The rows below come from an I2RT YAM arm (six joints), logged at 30 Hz.
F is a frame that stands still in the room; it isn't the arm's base.
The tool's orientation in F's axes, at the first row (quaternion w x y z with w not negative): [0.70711, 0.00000, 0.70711, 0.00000]
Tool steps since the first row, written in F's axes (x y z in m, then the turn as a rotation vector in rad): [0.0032, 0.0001, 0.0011, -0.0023, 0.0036, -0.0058]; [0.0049, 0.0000, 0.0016, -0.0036, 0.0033, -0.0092]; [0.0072, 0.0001, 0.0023, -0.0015, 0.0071, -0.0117]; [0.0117, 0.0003, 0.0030, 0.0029, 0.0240, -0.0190]
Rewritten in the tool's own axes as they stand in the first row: [-0.0011, 0.0001, 0.0032, 0.0058, 0.0036, -0.0023]; [-0.0016, 0.0000, 0.0049, 0.0092, 0.0033, -0.0036]; [-0.0023, 0.0001, 0.0072, 0.0117, 0.0071, -0.0015]; [-0.0030, 0.0003, 0.0117, 0.0190, 0.0240, 0.0029]
